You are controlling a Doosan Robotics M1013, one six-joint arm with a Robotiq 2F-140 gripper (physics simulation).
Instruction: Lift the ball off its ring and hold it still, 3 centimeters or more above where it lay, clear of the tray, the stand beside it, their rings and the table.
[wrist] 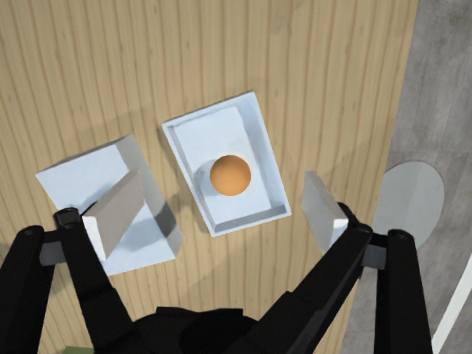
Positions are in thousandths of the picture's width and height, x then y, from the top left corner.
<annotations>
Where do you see a pale tray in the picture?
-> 497,357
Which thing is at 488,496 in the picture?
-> An orange ball.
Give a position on a pale stand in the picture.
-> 327,668
</annotations>
